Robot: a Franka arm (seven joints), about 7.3 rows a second.
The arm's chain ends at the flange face. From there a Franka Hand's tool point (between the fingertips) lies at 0.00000 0.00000 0.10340 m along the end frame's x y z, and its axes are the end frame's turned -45 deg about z.
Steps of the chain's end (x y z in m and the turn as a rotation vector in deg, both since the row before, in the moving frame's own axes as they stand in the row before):
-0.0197, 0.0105, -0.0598, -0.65, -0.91, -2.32
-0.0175, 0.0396, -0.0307, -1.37, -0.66, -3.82
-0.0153, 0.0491, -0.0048, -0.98, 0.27, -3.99
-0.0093, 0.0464, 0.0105, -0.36, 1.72, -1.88
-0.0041, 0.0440, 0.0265, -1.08, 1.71, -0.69
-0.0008, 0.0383, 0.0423, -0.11, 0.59, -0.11
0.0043, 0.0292, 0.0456, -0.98, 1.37, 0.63
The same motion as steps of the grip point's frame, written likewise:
-0.0234, -0.0068, -0.0598, 0.18, -1.10, -2.32
-0.0429, 0.0166, -0.0307, -0.50, -1.44, -3.82
-0.0464, 0.0255, -0.0048, -0.88, -0.50, -3.99
-0.0376, 0.0289, 0.0105, -1.47, 0.96, -1.88
-0.0332, 0.0318, 0.0264, -1.97, 0.45, -0.69
-0.0270, 0.0274, 0.0423, -0.49, 0.34, -0.11
-0.0171, 0.0267, 0.0456, -1.66, 0.28, 0.63

